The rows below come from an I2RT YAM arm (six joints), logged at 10 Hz.
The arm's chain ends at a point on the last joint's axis. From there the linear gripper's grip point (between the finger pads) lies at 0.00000 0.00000 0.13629 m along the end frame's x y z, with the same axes.
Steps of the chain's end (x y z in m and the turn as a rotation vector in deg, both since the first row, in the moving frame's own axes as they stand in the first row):
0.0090, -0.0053, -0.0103, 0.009, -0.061, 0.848
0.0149, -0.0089, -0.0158, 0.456, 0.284, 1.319
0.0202, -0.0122, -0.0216, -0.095, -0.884, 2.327
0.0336, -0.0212, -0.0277, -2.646, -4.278, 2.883
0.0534, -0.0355, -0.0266, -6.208, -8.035, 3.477
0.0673, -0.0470, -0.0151, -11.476, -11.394, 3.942
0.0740, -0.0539, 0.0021, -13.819, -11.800, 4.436
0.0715, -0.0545, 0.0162, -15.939, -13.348, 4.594
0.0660, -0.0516, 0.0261, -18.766, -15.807, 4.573
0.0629, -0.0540, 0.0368, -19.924, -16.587, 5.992
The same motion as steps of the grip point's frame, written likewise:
0.0089, -0.0053, -0.0103, 0.009, -0.061, 0.848
0.0156, -0.0100, -0.0158, 0.456, 0.284, 1.319
0.0181, -0.0120, -0.0216, -0.095, -0.884, 2.327
0.0233, -0.0152, -0.0282, -2.646, -4.278, 2.883
0.0340, -0.0214, -0.0287, -6.208, -8.035, 3.477
0.0396, -0.0210, -0.0205, -11.476, -11.394, 3.942
0.0452, -0.0227, -0.0047, -13.819, -11.800, 4.436
0.0390, -0.0187, 0.0073, -15.939, -13.348, 4.594
0.0278, -0.0098, 0.0138, -18.766, -15.807, 4.573
0.0224, -0.0103, 0.0231, -19.924, -16.587, 5.992

